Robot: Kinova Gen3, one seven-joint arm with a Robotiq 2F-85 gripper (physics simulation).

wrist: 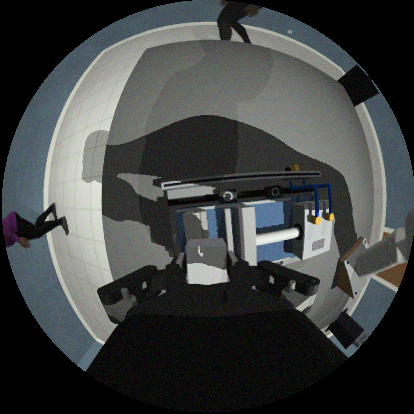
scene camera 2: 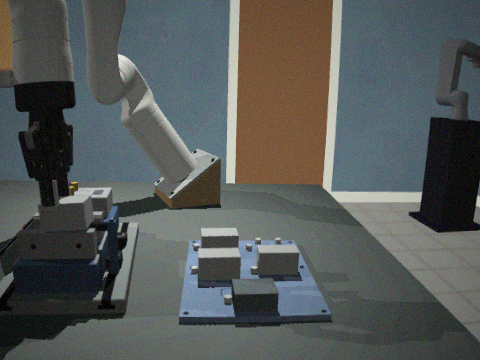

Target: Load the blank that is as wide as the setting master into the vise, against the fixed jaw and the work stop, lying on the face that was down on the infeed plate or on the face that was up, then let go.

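Where they show: gripper, fingertip midpoint: (wrist: 206, 259) (scene camera 2: 57, 205); arm's base at its link origin: (wrist: 362, 263) (scene camera 2: 181, 172).
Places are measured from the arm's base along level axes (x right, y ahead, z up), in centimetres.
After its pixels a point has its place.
Observation:
My gripper (scene camera 2: 55, 194) {x 16.3, y 49.2, z 5.9 cm} (wrist: 206, 259) {x 16.3, y 49.2, z 5.9 cm} points down over the vise (scene camera 2: 57, 276) {x 15.8, y 53.7, z -2.2 cm} (wrist: 272, 215) {x 19.6, y 38.7, z -0.6 cm} and is shut on a light grey blank (scene camera 2: 67, 212) {x 14.3, y 51.4, z 5.7 cm} (wrist: 206, 254) {x 17.2, y 49.1, z 6.6 cm}. The blank is low over the near grey jaw (scene camera 2: 55, 244) (wrist: 195, 227) with two bolt holes; whether it touches the vise is hidden. The jaw on the white rod (wrist: 248, 232) {x 18.3, y 43.7, z 3.0 cm} stands to the right in the wrist view. The blue infeed plate (scene camera 2: 200, 306) {x -2.5, y 55.3, z -5.8 cm} carries three light grey blocks (scene camera 2: 219, 265) {x -5.5, y 48.1, z -3.5 cm} (scene camera 2: 278, 260) {x -14.4, y 47.1, z -3.4 cm} (scene camera 2: 220, 237) {x -6.4, y 39.6, z -2.5 cm} and a dark grey block (scene camera 2: 255, 296) {x -9.2, y 57.1, z -3.7 cm}. I cannot tell which part is the work stop.
A white cylinder block (scene camera 2: 102, 200) {x 13.2, y 34.5, z 2.4 cm} (wrist: 316, 239) {x 15.6, y 31.7, z 3.0 cm} with yellow fittings and blue hoses stands at the vise's far end. A blue upright plate (scene camera 2: 114, 240) {x 9.1, y 48.0, z 0.5 cm} with black knobs stands at the vise's right side. The arm's wedge base (scene camera 2: 205, 185) {x -5.6, y 7.2, z -1.8 cm} (wrist: 350, 267) {x 0.4, y 7.0, z -1.9 cm} is farther back.

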